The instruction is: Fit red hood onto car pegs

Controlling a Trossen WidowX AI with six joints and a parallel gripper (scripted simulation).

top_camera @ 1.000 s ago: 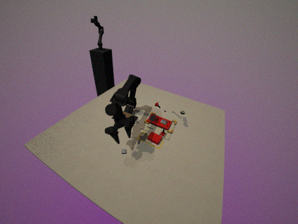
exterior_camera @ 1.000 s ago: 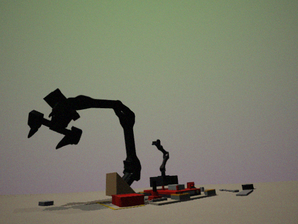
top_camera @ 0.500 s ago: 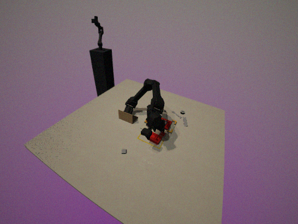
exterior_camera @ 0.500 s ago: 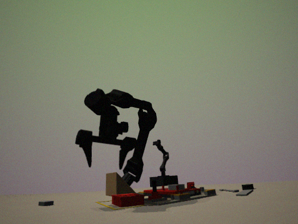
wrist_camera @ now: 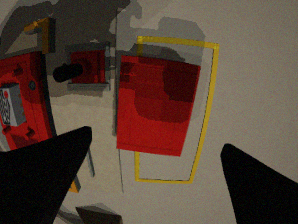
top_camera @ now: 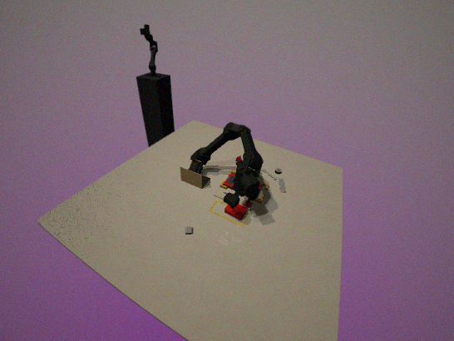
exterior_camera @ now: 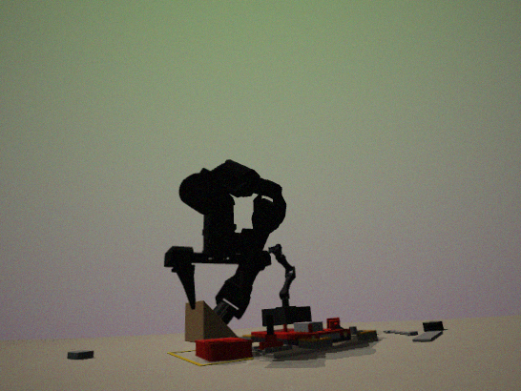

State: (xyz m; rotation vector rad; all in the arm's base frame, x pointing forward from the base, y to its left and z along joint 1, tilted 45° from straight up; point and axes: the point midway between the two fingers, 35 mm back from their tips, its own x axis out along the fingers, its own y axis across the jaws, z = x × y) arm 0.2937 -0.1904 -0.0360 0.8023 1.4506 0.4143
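My gripper tip is 60 mm above the red hood. From my gripper tip the other things lie so: grey engine block (30 mm ahead, 190 mm to the left, 50 mm below).
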